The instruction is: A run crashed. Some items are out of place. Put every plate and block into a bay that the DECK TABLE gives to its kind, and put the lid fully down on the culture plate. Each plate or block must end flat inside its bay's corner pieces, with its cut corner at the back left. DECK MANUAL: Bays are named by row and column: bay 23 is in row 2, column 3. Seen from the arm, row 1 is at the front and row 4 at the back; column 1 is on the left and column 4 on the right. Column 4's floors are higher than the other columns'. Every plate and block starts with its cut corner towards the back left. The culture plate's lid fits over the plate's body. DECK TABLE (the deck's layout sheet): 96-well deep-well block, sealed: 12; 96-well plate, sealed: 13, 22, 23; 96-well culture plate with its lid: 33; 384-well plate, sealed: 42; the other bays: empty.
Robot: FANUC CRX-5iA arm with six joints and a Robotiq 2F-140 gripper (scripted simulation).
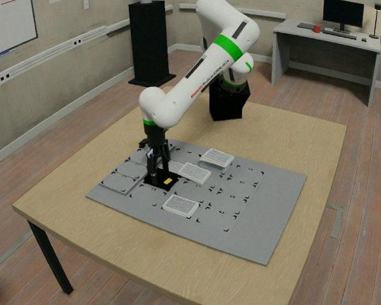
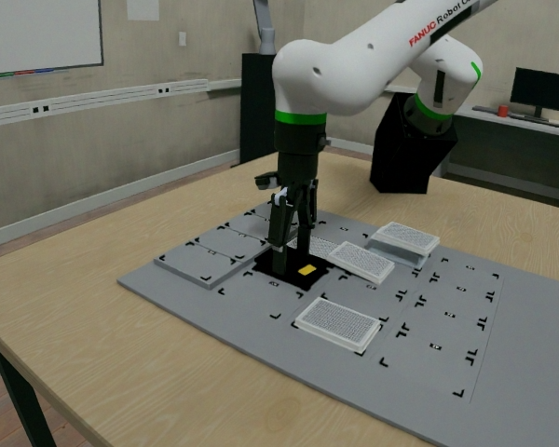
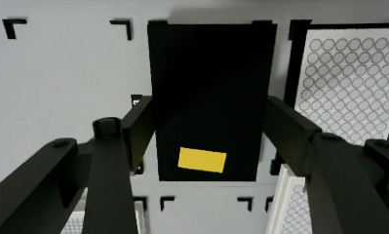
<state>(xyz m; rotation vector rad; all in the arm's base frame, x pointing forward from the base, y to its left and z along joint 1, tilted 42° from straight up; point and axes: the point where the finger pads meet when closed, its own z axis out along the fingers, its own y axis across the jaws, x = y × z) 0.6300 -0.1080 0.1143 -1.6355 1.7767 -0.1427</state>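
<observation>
My gripper is now 20 mm above the lid. The rest, counted from my hand: 384-well plate: 100 mm ahead, 170 mm to the left, 40 mm below; then bay label 43: 60 mm ahead, 40 mm below; then 96-well plate: 110 mm behind, 10 mm to the right, 40 mm below.
</observation>
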